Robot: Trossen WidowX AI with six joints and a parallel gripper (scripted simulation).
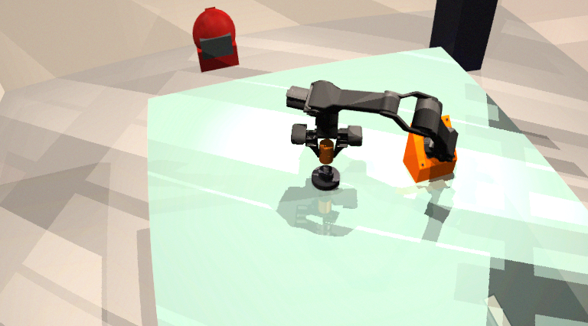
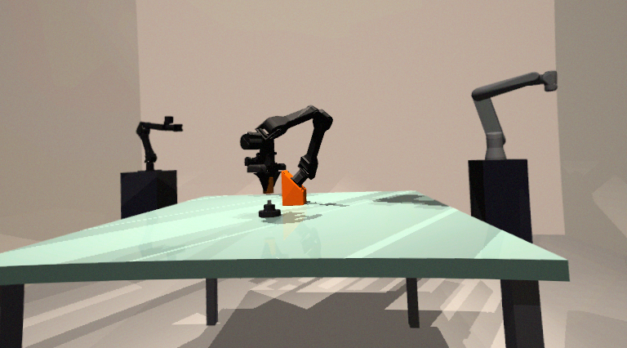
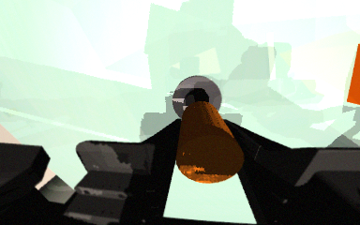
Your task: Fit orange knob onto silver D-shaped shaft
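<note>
Now: the orange knob 3 cm above my gripper tip. From my gripper tip the other things lie so: pedestal (7 cm below).
</note>
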